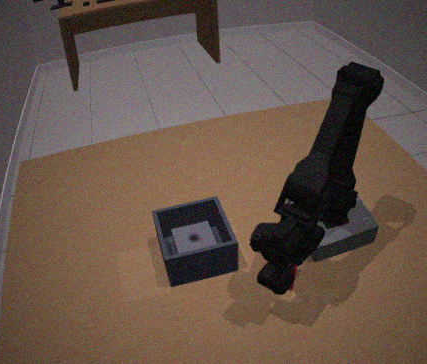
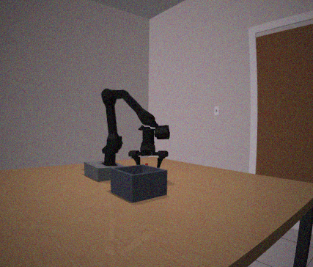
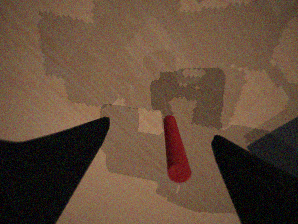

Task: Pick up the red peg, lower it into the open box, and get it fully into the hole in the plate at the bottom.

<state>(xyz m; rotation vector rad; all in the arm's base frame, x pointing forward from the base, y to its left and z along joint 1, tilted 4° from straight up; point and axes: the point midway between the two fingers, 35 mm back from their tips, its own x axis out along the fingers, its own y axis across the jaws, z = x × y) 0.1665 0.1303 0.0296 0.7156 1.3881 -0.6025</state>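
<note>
Now: the red peg 1 cm behind my gripper tip. The rest, counted from my gripper tip: plate 17 cm ahead, 16 cm to the right; grey box 17 cm ahead, 16 cm to the right, 2 cm below.
</note>
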